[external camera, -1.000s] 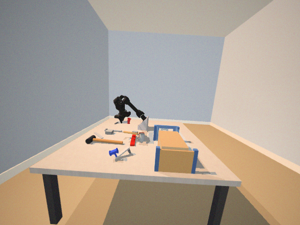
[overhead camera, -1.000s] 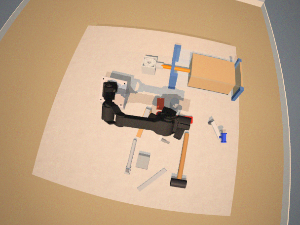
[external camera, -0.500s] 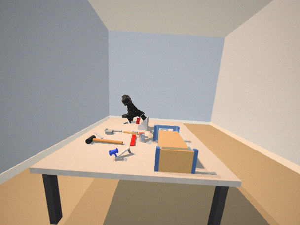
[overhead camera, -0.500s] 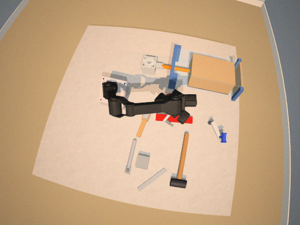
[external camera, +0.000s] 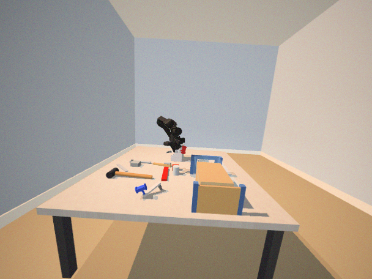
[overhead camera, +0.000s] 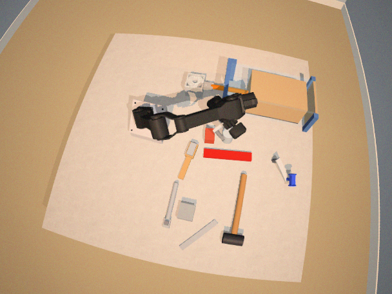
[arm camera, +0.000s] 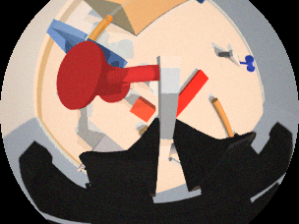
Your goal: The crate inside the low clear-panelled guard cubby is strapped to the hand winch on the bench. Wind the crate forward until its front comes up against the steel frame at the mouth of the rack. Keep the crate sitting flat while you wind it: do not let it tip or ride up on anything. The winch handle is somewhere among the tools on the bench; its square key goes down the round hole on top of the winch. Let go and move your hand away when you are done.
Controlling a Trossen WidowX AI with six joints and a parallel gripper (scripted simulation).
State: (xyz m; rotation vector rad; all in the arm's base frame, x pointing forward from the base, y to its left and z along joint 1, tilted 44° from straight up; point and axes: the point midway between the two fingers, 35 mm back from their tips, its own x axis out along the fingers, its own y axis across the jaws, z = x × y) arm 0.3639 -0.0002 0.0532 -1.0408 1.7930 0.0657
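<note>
The red knob lies 1 cm ahead of my gripper tip, 6 cm to the left of it and 2 cm above it. Also, from my gripper tip: blue frame 1 cm behind, 27 cm to the left, 7 cm below; then brush 14 cm behind, 12 cm to the right, 16 cm below; then red bar 4 cm ahead, 7 cm to the right, 17 cm below.
</note>
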